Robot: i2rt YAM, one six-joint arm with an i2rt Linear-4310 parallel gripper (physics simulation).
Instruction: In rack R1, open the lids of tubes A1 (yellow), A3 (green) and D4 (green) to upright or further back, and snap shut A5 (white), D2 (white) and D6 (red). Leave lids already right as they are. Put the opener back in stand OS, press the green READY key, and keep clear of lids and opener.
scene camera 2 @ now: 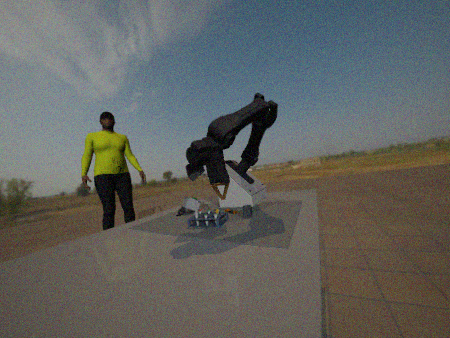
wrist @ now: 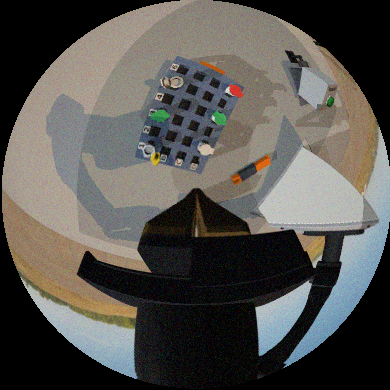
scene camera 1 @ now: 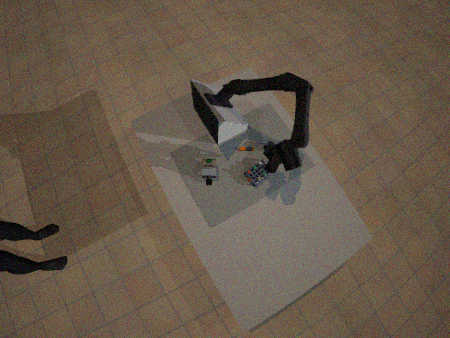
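Seen in the pictures: gripper, fingertip midpoint: (scene camera 2: 223, 199) (wrist: 195, 193) (scene camera 1: 267, 157); arm's base, link origin: (scene camera 2: 239, 172) (wrist: 335, 231) (scene camera 1: 218, 101).
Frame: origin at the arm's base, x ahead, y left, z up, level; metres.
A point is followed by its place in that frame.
Note:
Rack R1 (scene camera 1: 256, 173) {x 0.381, y -0.011, z -0.140 m} (scene camera 2: 207, 220) {x 0.412, y 0.029, z -0.148 m} (wrist: 188, 62) {x 0.412, y -0.047, z -0.140 m} stands on the mat. In the wrist view the yellow lid of A1 (wrist: 155, 159) {x 0.393, y 0.062, z -0.117 m} is beside its open mouth, and A5's white lid (wrist: 165, 82) {x 0.418, y -0.010, z -0.117 m} is beside its open mouth. A3's green lid (wrist: 160, 115) {x 0.407, y 0.021, z -0.128 m} covers its tube. Green D4 (wrist: 219, 118) {x 0.352, y -0.003, z -0.128 m}, white D2 (wrist: 205, 148) {x 0.348, y 0.034, z -0.128 m} and red D6 (wrist: 234, 91) {x 0.355, y -0.040, z -0.127 m} show; their exact lid angles are unclear. The orange-and-dark opener (scene camera 1: 246, 149) {x 0.239, y 0.028, z -0.163 m} (wrist: 251, 170) {x 0.240, y 0.034, z -0.161 m} lies on the mat, outside dark stand OS (scene camera 2: 247, 211) {x 0.310, y 0.141, z -0.146 m}. My gripper (scene camera 2: 222, 197) {x 0.351, y 0.069, z -0.089 m} (wrist: 195, 193) {x 0.351, y 0.069, z -0.089 m} is shut and empty, above and beside the rack. The green READY key (scene camera 1: 209, 161) {x 0.215, y -0.185, z -0.102 m} (wrist: 330, 101) {x 0.218, y -0.177, z -0.099 m} is right of the rack in the wrist view.
A large white wedge-shaped housing (scene camera 1: 232, 132) {x 0.135, y 0.003, z -0.115 m} (scene camera 2: 240, 192) {x 0.137, y 0.048, z -0.100 m} (wrist: 320, 195) {x 0.135, y -0.019, z -0.068 m} stands near the arm's base, beside the opener. The grey key box (scene camera 1: 209, 172) {x 0.259, y -0.212, z -0.115 m} (wrist: 313, 87) {x 0.251, y -0.169, z -0.121 m} stands across the mat (scene camera 1: 212, 212) {x 0.425, y -0.299, z -0.170 m}. An orange piece (wrist: 213, 67) {x 0.385, y -0.060, z -0.147 m} lies at the rack's far edge. A person (scene camera 2: 110, 155) stands beyond the table.

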